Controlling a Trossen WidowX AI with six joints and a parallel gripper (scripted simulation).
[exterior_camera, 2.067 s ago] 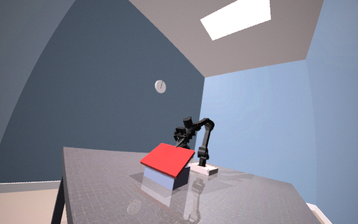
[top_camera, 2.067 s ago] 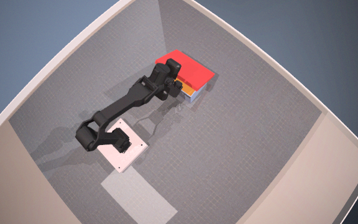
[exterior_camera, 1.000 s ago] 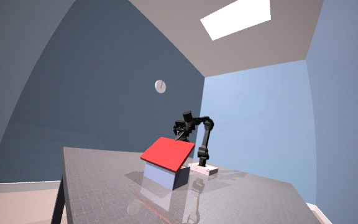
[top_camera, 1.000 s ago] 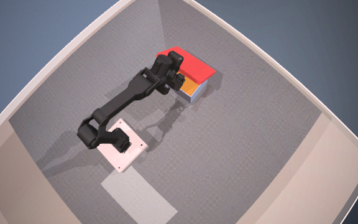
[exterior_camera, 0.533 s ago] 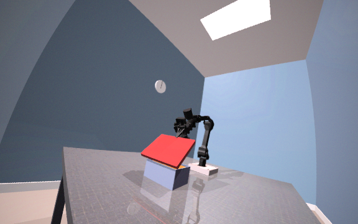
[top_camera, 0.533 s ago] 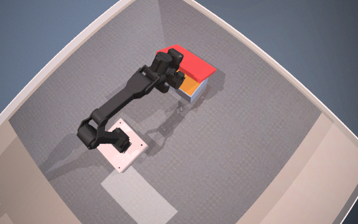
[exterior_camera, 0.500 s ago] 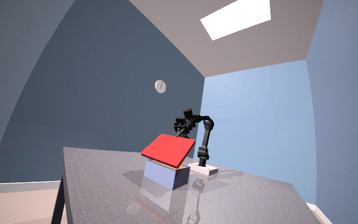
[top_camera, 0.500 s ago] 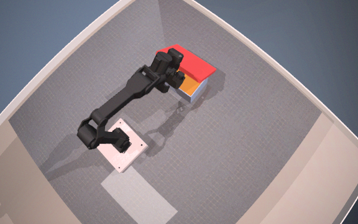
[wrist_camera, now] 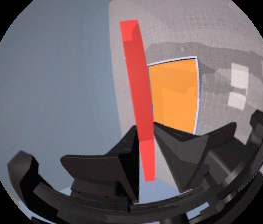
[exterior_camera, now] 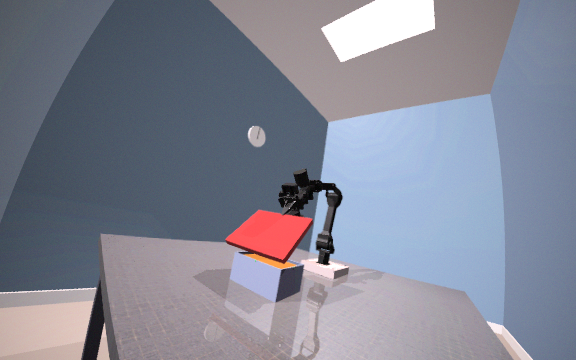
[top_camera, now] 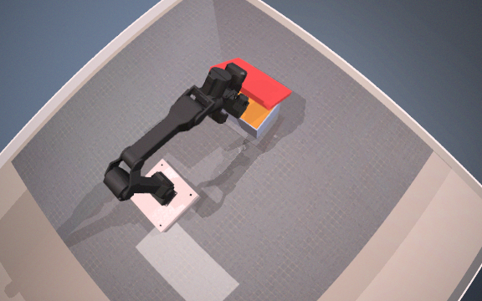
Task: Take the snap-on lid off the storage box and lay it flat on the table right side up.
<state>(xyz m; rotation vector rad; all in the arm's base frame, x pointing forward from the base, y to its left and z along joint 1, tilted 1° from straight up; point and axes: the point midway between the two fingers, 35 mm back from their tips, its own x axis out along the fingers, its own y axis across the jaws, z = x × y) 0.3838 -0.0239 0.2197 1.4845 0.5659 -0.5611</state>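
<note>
My gripper tip is 70 mm short of the red lid and 50 mm above it. The rest, counted from my gripper tip: storage box (30 mm ahead, 190 mm below).
</note>
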